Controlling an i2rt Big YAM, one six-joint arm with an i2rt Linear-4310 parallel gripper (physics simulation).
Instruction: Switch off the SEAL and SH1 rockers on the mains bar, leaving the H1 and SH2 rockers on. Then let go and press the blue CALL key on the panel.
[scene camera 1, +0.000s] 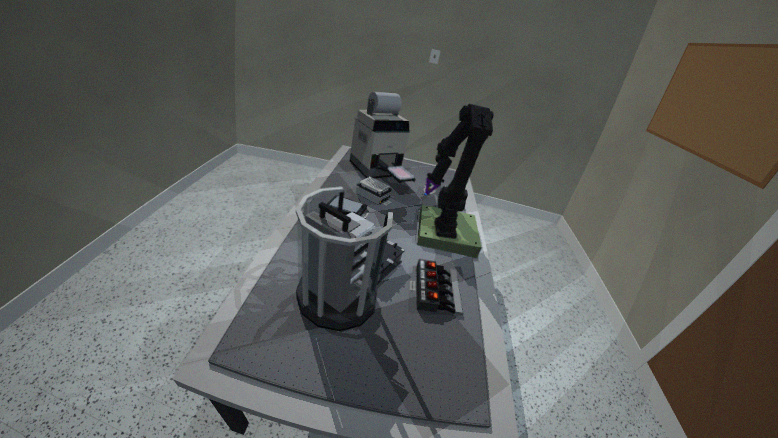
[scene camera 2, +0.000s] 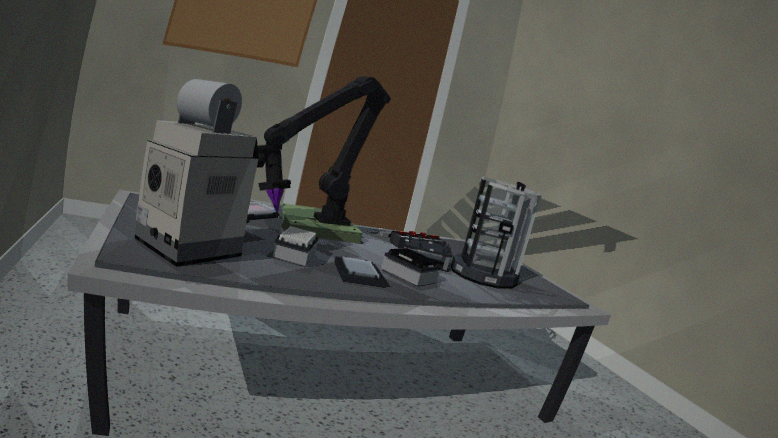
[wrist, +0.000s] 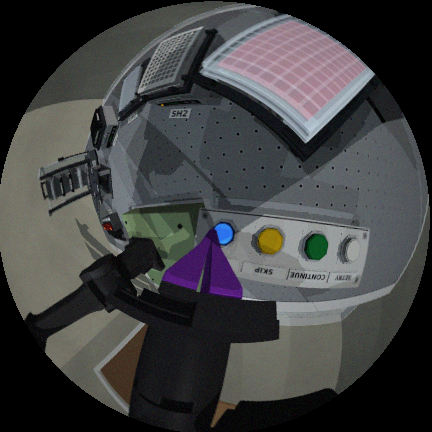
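Note:
My gripper has purple fingers, shut and empty, pointing down. In the wrist view its tips overlap the left edge of the lit blue key; whether they touch it is hard to tell. The blue key is at the left end of the pale panel, beside the yellow, green and white keys; its label is hidden behind the fingers. The mains bar stands away from the gripper, past the arm base. Its two end rockers glow bright orange; its two middle rockers look darker red. Their labels are unreadable.
The green arm base is beside the panel. A pink plate sits out in front of the tall white machine. A carousel stands near the mains bar.

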